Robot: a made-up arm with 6 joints.
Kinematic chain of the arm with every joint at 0, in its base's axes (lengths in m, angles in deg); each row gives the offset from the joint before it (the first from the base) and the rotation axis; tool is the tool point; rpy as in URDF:
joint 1: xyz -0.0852 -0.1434 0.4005 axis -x
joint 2: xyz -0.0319 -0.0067 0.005 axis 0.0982 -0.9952 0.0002
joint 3: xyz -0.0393 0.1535 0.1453 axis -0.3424 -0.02 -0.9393
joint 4: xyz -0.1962 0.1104 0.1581 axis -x
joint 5: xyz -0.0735 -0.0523 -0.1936 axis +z
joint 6: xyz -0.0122 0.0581 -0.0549 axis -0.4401 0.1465 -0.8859
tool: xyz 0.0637 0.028 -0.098 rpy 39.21 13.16 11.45
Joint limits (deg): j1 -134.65..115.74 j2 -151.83..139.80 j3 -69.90..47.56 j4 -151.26..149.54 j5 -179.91..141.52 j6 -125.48..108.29
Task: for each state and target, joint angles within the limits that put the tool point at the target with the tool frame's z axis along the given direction. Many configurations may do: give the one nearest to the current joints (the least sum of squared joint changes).
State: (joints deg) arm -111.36 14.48 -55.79 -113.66 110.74 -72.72
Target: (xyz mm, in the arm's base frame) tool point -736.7 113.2 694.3 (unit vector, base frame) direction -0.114 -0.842 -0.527
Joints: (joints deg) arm -85.32 47.63 -27.66 -90.95 100.24 -63.47
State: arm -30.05 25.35 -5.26 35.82 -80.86 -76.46
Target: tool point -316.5 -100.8 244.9 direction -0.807 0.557 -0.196
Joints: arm -50.00 72.29 -5.83 40.91 -126.91 -38.64
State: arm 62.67 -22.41 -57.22 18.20 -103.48 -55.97
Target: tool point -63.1 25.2 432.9 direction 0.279 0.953 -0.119
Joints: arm 104.47 -53.97 -24.36 47.45 -98.66 -36.04
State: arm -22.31 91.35 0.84 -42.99 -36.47 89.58
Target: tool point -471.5 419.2 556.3 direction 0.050 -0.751 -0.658
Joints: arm -38.36 68.52 -6.64 -80.23 -23.90 82.13
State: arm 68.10 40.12 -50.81 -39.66 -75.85 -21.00
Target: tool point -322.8 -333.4 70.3 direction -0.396 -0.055 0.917
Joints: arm 90.73 46.42 -21.33 -36.09 -89.02 -3.17
